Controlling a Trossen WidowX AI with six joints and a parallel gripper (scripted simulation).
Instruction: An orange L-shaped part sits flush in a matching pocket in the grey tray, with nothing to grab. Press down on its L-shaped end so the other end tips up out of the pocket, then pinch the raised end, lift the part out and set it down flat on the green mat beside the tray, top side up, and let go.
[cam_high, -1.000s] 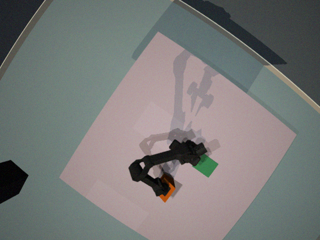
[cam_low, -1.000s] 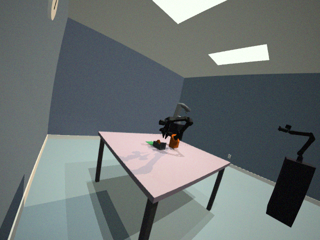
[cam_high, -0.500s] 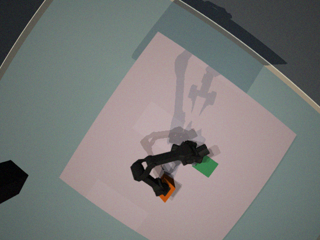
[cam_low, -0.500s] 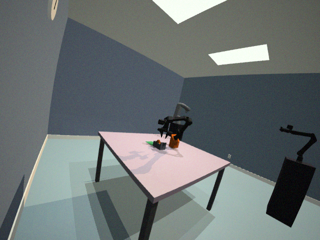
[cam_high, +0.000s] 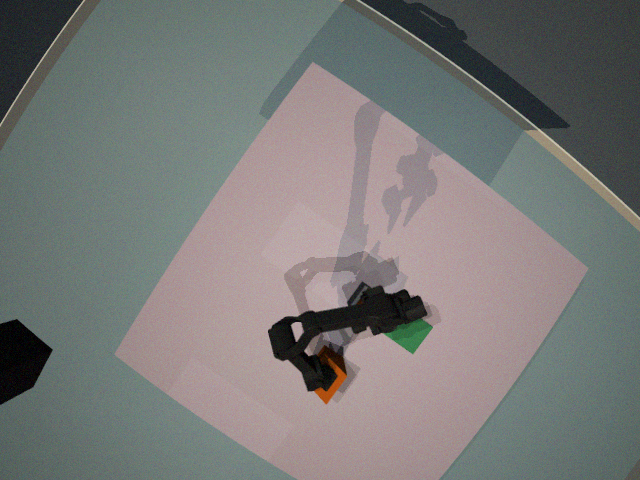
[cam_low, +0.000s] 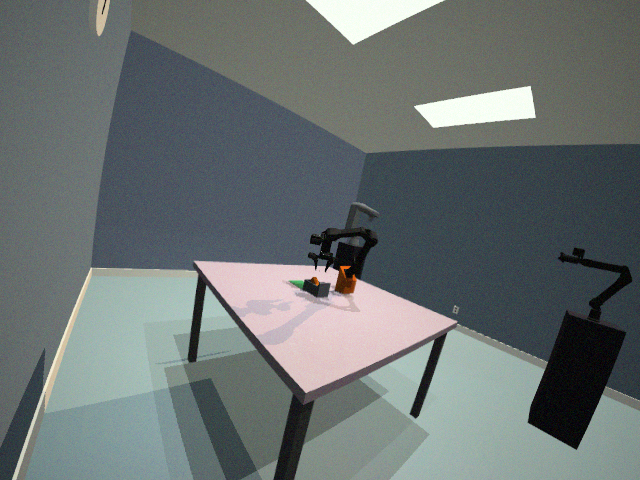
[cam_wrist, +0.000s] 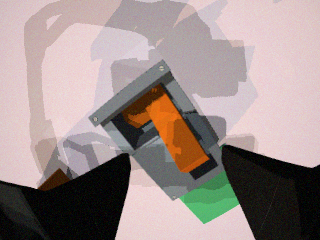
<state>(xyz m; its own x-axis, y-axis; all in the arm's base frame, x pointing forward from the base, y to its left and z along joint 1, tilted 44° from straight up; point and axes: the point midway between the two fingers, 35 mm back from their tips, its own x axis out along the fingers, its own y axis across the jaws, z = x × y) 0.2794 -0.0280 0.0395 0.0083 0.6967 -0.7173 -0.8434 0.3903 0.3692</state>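
Right now my gripper tip is 11 cm above the orange L-shaped part and 2 cm past it. Round my gripper tip: green mat 18 cm to the right, 16 cm below, 2 cm behind.
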